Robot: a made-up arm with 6 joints.
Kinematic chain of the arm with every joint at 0, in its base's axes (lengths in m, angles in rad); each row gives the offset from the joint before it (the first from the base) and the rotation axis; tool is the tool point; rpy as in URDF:
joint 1: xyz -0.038 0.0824 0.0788 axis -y
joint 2: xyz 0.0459 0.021 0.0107 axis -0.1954 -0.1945 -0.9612
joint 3: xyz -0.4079 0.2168 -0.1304 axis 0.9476 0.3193 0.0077
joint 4: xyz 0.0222 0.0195 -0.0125 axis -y
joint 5: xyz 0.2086 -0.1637 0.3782 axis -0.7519 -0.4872 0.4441
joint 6: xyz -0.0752 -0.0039 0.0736 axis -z
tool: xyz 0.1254 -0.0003 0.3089 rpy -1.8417 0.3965 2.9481
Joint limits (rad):
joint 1: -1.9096..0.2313
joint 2: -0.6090..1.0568
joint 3: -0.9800..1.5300
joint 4: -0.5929..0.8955
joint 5: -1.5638..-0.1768
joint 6: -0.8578..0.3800
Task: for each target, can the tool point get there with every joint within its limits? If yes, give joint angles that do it. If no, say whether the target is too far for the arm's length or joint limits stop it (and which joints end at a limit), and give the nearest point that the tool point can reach.
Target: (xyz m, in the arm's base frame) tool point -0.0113 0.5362 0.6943
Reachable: yes | joints -0.1237 0.7034 -0.5749 0.0855 -0.8218 0.0409
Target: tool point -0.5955 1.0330 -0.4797
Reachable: no: joint limits stop it (at a limit: joint 1, joint 3, joint 4, joint 5, joint 6) | nearest point -0.6074 1.1250 0.0113 | short by 0.500 m
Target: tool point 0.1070 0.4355 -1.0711
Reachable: no: joint limits stop it (at a limit: joint 3, joint 4, joint 5) | nearest point 0.0565 0.2751 -0.6703 | short by 0.435 m
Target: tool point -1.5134 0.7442 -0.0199
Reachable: no: too far | nearest point -1.0896 0.5820 0.1042 | short by 0.470 m
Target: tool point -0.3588 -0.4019 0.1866
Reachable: yes | joints -0.9042 0.2489 1.0892 0.4802 -1.2221 -0.6444
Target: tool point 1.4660 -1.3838 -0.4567
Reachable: no: too far | nearest point 0.5760 -0.4644 0.1379 | short by 1.411 m
